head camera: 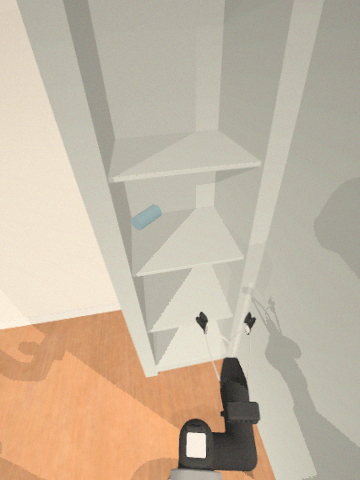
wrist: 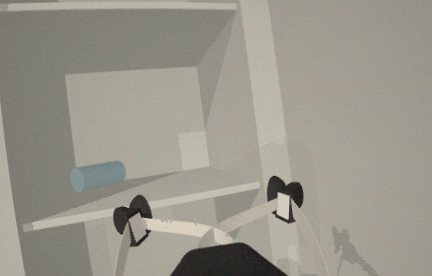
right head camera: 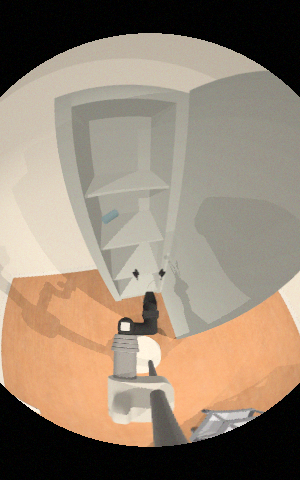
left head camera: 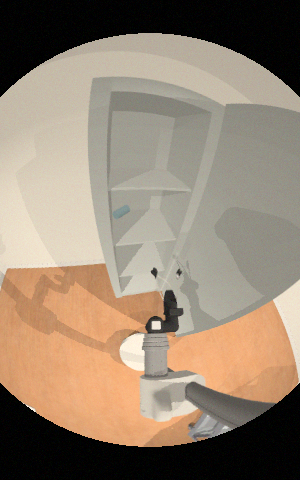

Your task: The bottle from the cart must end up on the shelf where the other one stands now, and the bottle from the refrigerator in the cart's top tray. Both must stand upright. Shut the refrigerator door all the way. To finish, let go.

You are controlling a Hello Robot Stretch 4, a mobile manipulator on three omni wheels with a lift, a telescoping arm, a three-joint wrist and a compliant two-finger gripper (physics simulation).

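Seen in the pictures: gripper, fingertip midpoint: (head camera: 224, 313) (wrist: 209, 201) (right head camera: 148, 269) (left head camera: 165, 268); robot's base, origin of the base link: (right head camera: 139, 353) (left head camera: 140, 350).
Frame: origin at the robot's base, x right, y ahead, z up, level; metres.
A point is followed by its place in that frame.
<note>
A blue bottle (head camera: 146, 217) @(y 0.973, x -0.234, z 0.957 m) (left head camera: 121, 211) @(y 0.977, x -0.231, z 0.956 m) (right head camera: 110, 216) @(y 0.977, x -0.225, z 0.950 m) (wrist: 98, 176) @(y 0.969, x -0.227, z 0.935 m) lies on its side at the left of the second shelf board from the top (head camera: 200, 245) @(y 0.839, x 0.018, z 0.900 m) (wrist: 210, 182) @(y 0.839, x 0.089, z 0.900 m) in the refrigerator (head camera: 87, 165) @(y 0.637, x -0.275, z 1.333 m) (left head camera: 98, 175) @(y 0.637, x -0.272, z 1.358 m) (right head camera: 65, 150) @(y 0.637, x -0.277, z 1.531 m). The refrigerator door (head camera: 330, 125) @(y 0.613, x 0.275, z 1.417 m) (left head camera: 260, 165) @(y 0.471, x 0.309, z 1.553 m) (right head camera: 240, 150) @(y 0.422, x 0.321, z 1.541 m) (wrist: 360, 100) @(y 0.544, x 0.291, z 1.029 m) stands wide open at the right. My gripper (head camera: 226, 322) @(y 0.479, x 0.084, z 0.945 m) (left head camera: 166, 273) @(y 0.479, x 0.084, z 0.945 m) (right head camera: 148, 273) @(y 0.479, x 0.084, z 0.945 m) (wrist: 209, 201) @(y 0.479, x 0.084, z 0.945 m) is open and empty, in front of the refrigerator, to the right of the bottle and apart from it. The cart's bottle does not show.
Part of the cart (left head camera: 212, 427) (right head camera: 230, 414) shows at the lower right of both side head views. The door's inner face is close to the right of my gripper. The refrigerator's left side stands by a pale wall (head camera: 45, 200) @(y 1.091, x -0.790, z 0.990 m). Wooden floor (head camera: 90, 400) @(y 0.483, x -0.630, z -0.028 m) lies below.
</note>
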